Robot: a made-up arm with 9 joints. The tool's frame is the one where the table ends. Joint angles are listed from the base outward.
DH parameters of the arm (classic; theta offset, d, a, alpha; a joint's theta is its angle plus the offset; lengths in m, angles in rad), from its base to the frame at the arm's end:
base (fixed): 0 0.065 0 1.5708
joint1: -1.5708 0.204 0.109 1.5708
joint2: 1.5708 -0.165 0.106 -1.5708
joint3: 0 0.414 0.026 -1.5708
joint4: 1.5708 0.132 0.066 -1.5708
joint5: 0 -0.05 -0.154 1.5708
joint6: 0 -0.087 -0.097 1.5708
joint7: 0 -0.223 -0.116 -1.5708
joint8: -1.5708 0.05 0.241 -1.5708
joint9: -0.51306 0 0.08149 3.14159
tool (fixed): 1.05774 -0.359 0 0
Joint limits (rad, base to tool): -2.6..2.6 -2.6..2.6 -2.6..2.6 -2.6..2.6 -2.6..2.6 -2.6..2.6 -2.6..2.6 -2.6..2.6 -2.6..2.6
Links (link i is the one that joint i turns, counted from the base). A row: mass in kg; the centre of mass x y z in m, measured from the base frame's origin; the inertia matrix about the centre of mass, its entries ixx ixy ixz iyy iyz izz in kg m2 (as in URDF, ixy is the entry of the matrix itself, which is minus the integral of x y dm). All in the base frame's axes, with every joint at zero. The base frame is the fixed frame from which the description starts. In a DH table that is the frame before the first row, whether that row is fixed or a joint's. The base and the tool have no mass.
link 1: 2.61; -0.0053 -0.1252 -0.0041; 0.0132 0 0 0.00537 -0.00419 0.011
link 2: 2; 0.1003 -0.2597 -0.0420; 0.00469 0.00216 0 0.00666 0 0.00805
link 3: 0.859; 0.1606 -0.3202 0.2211; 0.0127 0 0 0.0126 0.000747 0.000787
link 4: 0.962; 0.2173 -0.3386 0.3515; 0.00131 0 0.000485 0.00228 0 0.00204
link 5: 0.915; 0.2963 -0.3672 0.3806; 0.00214 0 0 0.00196 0.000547 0.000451
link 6: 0.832; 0.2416 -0.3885 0.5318; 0.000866 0 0.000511 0.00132 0 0.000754
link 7: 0.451; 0.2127 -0.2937 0.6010; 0.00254 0 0 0.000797 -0.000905 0.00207
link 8: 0.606; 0.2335 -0.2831 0.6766; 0.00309 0.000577 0 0.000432 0 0.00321
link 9: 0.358; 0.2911 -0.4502 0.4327; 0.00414 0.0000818 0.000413 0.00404 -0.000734 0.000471
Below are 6 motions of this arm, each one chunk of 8 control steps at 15 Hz.
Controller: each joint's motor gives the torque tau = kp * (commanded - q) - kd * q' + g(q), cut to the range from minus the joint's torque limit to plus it. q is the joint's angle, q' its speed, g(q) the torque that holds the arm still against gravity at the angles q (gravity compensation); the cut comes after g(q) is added. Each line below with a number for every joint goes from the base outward.
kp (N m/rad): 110 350 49 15 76 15 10 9.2 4.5
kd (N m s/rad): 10 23 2.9 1.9 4.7 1 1.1 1.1 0.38
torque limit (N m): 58 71 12 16 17 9.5 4 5.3 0.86
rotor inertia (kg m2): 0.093 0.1 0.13 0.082 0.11 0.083 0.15 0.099 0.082
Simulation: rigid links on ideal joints. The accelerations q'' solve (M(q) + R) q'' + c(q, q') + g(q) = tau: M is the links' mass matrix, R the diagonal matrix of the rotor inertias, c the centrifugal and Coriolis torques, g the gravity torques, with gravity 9.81 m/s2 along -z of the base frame. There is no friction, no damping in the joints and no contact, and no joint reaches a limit. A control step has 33 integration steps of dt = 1/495 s. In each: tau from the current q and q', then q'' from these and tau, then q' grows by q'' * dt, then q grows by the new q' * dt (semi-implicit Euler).
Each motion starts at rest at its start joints. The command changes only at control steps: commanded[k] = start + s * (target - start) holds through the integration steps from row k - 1 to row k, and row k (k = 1, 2, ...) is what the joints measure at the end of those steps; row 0 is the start. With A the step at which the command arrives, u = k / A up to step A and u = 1 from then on. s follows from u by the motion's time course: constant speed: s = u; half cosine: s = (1 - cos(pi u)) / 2; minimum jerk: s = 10 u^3 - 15 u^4 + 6 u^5; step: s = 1 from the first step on.
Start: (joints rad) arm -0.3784 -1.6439 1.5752 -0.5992 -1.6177 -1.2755 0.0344 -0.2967 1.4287
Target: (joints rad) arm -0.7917 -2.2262 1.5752 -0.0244 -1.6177 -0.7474 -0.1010 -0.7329 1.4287
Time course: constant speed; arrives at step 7
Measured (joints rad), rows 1 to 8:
1: -0.3818 -1.6869 1.5863 -0.5914 -1.6187 -1.2748 0.0318 -0.2925 1.4292
2: -0.4111 -1.7606 1.5928 -0.5696 -1.6265 -1.2439 0.0251 -0.2936 1.4319
3: -0.4634 -1.8454 1.5880 -0.5275 -1.6296 -1.1693 0.0142 -0.3139 1.4361
4: -0.5287 -1.9326 1.5793 -0.4636 -1.6258 -1.0596 -0.0013 -0.3601 1.4391
5: -0.5990 -2.0192 1.5743 -0.3803 -1.6189 -0.9353 -0.0216 -0.4304 1.4391
6: -0.6692 -2.1044 1.5742 -0.2834 -1.6124 -0.8176 -0.0466 -0.5173 1.4356
7: -0.7366 -2.1883 1.5762 -0.1805 -1.6076 -0.7200 -0.0753 -0.6111 1.4297
8: -0.7956 -2.2290 1.5729 -0.0906 -1.6120 -0.6470 -0.0957 -0.7068 1.4235

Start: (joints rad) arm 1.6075 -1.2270 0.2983 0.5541 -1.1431 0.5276 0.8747 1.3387 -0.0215
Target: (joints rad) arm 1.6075 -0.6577 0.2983 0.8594 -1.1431 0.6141 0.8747 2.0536 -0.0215
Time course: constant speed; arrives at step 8
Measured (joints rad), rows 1 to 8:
1: 1.5969 -1.1916 0.3036 0.5654 -1.1413 0.5576 0.8780 1.3397 -0.0226
2: 1.5945 -1.1285 0.3072 0.5918 -1.1390 0.5950 0.8834 1.3621 -0.0245
3: 1.6000 -1.0555 0.3090 0.6282 -1.1366 0.6153 0.8882 1.4162 -0.0265
4: 1.6057 -0.9810 0.3093 0.6684 -1.1346 0.6155 0.8905 1.4994 -0.0280
5: 1.6086 -0.9075 0.3073 0.7080 -1.1334 0.6043 0.8897 1.6026 -0.0283
6: 1.6091 -0.8348 0.3033 0.7449 -1.1334 0.5909 0.8863 1.7153 -0.0274
7: 1.6086 -0.7626 0.2990 0.7789 -1.1346 0.5815 0.8809 1.8285 -0.0251
8: 1.6082 -0.6906 0.2956 0.8113 -1.1364 0.5785 0.8752 1.9366 -0.0217

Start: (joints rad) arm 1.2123 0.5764 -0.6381 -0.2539 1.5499 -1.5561 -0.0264 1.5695 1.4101
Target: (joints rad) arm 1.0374 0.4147 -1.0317 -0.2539 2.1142 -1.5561 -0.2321 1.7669 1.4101
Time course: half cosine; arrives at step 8
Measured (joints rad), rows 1 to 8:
1: 1.2107 0.5743 -0.6422 -0.2526 1.5595 -1.5575 -0.0264 1.5716 1.4096
2: 1.2029 0.5653 -0.6618 -0.2487 1.5971 -1.5629 -0.0278 1.5803 1.4078
3: 1.1851 0.5456 -0.7079 -0.2429 1.6706 -1.5719 -0.0348 1.5985 1.4044
4: 1.1579 0.5163 -0.7803 -0.2380 1.7725 -1.5802 -0.0522 1.6266 1.4002
5: 1.1254 0.4821 -0.8678 -0.2367 1.8860 -1.5822 -0.0823 1.6619 1.3968
6: 1.0928 0.4495 -0.9529 -0.2408 1.9926 -1.5750 -0.1236 1.6992 1.3958
7: 1.0649 0.4242 -1.0193 -0.2505 2.0753 -1.5588 -0.1711 1.7316 1.3985
8: 1.0454 0.4100 -1.0556 -0.2636 2.1212 -1.5359 -0.2172 1.7530 1.4054

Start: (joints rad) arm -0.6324 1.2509 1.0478 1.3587 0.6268 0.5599 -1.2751 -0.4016 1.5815
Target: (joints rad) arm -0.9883 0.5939 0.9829 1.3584 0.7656 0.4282 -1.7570 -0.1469 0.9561
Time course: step
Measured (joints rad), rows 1 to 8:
1: -0.8349 0.9432 1.0600 1.3226 0.7286 0.5202 -1.2923 -0.3433 1.5599
2: -0.9373 0.6888 1.0770 1.3425 0.8049 0.4489 -1.4020 -0.2898 1.4968
3: -0.9618 0.6103 1.0232 1.3641 0.7814 0.3904 -1.5716 -0.2480 1.3901
4: -0.9678 0.5892 0.9526 1.3651 0.7517 0.3741 -1.7273 -0.2003 1.2430
5: -0.9687 0.5829 0.9120 1.3575 0.7380 0.3929 -1.8348 -0.1474 1.0771
6: -0.9683 0.5823 0.9102 1.3509 0.7371 0.4212 -1.8874 -0.1018 0.9296
7: -0.9700 0.5853 0.9326 1.3474 0.7444 0.4387 -1.8934 -0.0744 0.8257
8: -0.9751 0.5897 0.9620 1.3460 0.7555 0.4404 -1.8681 -0.0682 0.7755

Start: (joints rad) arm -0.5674 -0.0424 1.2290 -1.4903 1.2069 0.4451 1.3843 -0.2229 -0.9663
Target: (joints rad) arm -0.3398 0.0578 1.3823 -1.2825 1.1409 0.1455 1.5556 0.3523 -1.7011
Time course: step
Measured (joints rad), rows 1 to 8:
1: -0.5080 0.0014 1.2094 -1.4123 1.1861 0.3825 1.4058 -0.1432 -0.9859
2: -0.4238 0.0435 1.2483 -1.3171 1.1838 0.2702 1.4434 0.0262 -1.0499
3: -0.3677 0.0606 1.3315 -1.2693 1.1694 0.1826 1.4821 0.2052 -1.1631
4: -0.3363 0.0646 1.4112 -1.2634 1.1417 0.1283 1.5225 0.3446 -1.3297
5: -0.3189 0.0631 1.4632 -1.2768 1.1182 0.0989 1.5633 0.4275 -1.5301
6: -0.3108 0.0600 1.4801 -1.2915 1.1070 0.0879 1.5981 0.4585 -1.7173
7: -0.3108 0.0579 1.4668 -1.3002 1.1086 0.0923 1.6196 0.4516 -1.8682
8: -0.3174 0.0574 1.4356 -1.3018 1.1192 0.1085 1.6247 0.4239 -1.9798

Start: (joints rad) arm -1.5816 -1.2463 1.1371 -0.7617 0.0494 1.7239 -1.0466 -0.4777 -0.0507
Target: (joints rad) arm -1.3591 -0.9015 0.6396 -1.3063 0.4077 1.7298 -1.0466 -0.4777 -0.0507
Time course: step
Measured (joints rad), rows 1 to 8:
1: -1.5650 -1.1204 0.8647 -0.8501 0.1234 1.7602 -1.0259 -0.4535 -0.0484
2: -1.4749 -0.9724 0.5788 -0.9886 0.3530 1.7928 -1.0034 -0.4427 -0.0395
3: -1.3985 -0.9005 0.5464 -1.1192 0.4675 1.7604 -1.0027 -0.4561 -0.0355
4: -1.3547 -0.8798 0.6243 -1.2336 0.4575 1.6896 -1.0156 -0.4796 -0.0379
5: -1.3260 -0.8768 0.6920 -1.3339 0.4196 1.6238 -1.0325 -0.5061 -0.0428
6: -1.3088 -0.8792 0.7205 -1.4107 0.3942 1.5883 -1.0451 -0.5254 -0.0475
7: -1.3059 -0.8830 0.7175 -1.4529 0.3867 1.5879 -1.0518 -0.5322 -0.0507
8: -1.3151 -0.8872 0.6961 -1.4575 0.3915 1.6148 -1.0545 -0.5279 -0.0520

